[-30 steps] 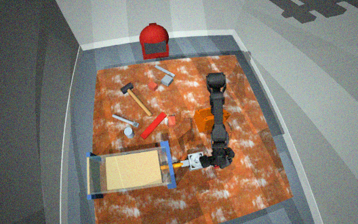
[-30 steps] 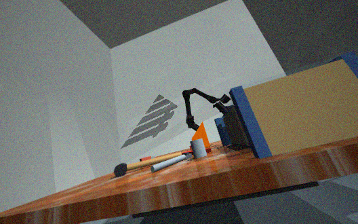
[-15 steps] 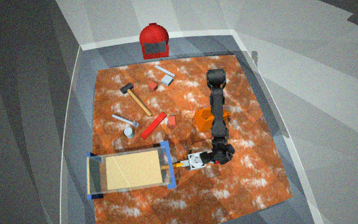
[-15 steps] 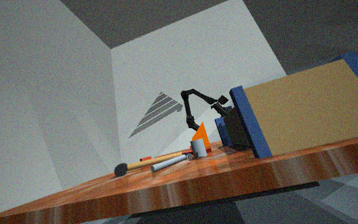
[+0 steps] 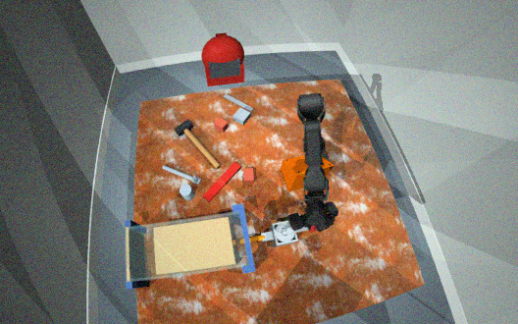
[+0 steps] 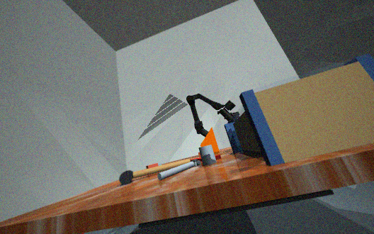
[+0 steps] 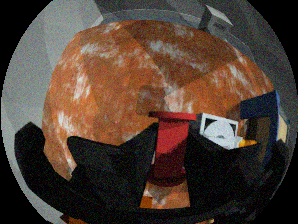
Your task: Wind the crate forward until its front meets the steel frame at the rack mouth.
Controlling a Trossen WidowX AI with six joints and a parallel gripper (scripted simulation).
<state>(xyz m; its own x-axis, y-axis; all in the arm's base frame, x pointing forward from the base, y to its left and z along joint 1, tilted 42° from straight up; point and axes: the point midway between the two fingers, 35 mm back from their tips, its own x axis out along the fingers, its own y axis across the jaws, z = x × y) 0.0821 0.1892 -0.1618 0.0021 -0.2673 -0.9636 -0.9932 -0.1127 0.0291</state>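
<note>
The red-knobbed winch handle lies 40 mm ahead of my gripper tip, 30 mm below it and 20 mm to the right of it. From my gripper tip the other things lie so: red knob: 20 mm to the right; blue steel frame: 260 mm ahead, 30 mm below, 20 mm to the right; winch: 100 mm below, 90 mm ahead, 20 mm to the right.
</note>
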